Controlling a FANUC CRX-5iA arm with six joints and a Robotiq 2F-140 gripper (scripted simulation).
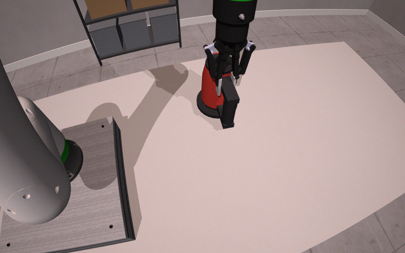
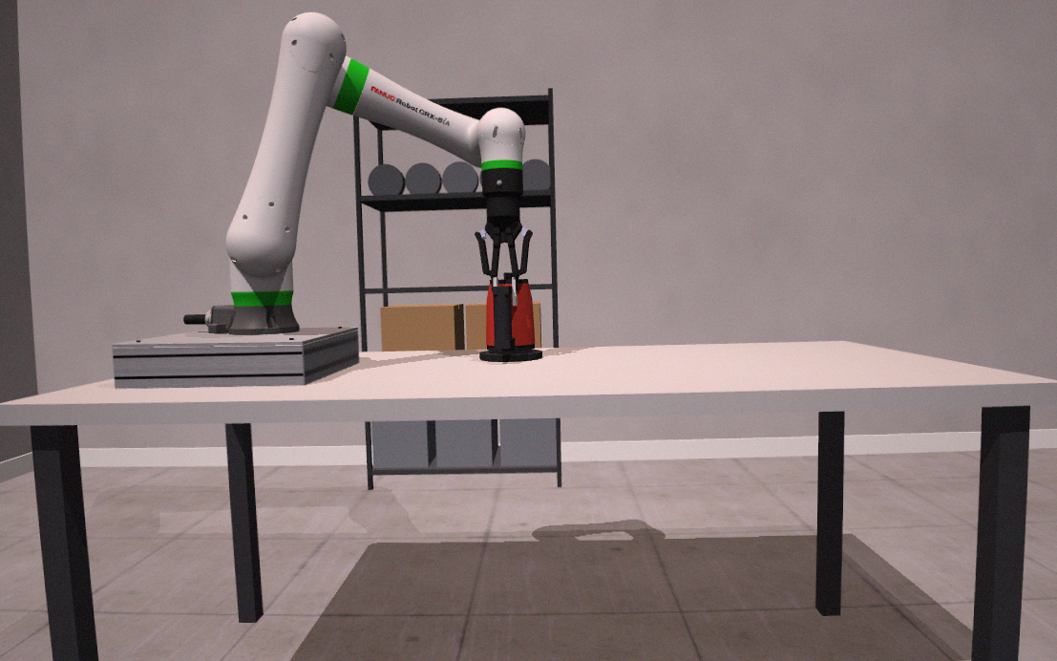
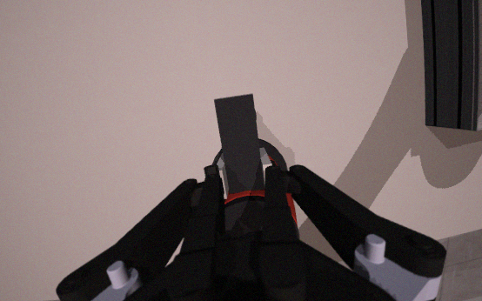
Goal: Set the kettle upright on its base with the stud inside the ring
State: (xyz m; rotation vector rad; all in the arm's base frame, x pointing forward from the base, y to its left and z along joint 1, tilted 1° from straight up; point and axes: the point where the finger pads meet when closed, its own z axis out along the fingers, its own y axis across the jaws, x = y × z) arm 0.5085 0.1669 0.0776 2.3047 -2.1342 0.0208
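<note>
Now: hand 30 mm to the right of the kettle and 50 mm above it. Round my hand: round base (10 mm behind, 70 mm to the left, 150 mm below).
</note>
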